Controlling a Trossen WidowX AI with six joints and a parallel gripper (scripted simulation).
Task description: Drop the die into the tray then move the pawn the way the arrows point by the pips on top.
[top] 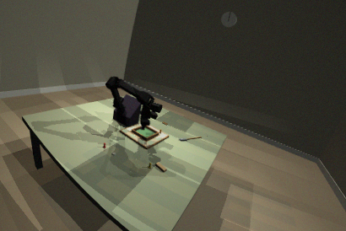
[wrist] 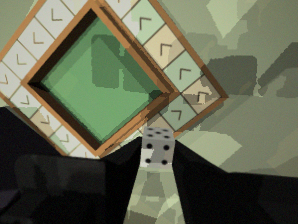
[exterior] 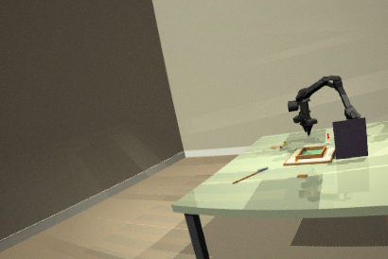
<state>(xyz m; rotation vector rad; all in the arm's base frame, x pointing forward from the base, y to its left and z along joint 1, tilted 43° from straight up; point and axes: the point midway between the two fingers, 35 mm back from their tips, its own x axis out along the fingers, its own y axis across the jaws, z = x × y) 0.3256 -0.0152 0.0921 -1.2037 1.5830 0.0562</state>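
My gripper tip is now 30 mm short of the orange pawn, 200 mm to the right of it and 80 mm above it. The rest, counted from my gripper tip: white die: right at my gripper tip; then white bit: 10 mm ahead, 260 mm to the right, 110 mm below; then green dice tray: 40 mm behind, 90 mm to the left, 100 mm below.
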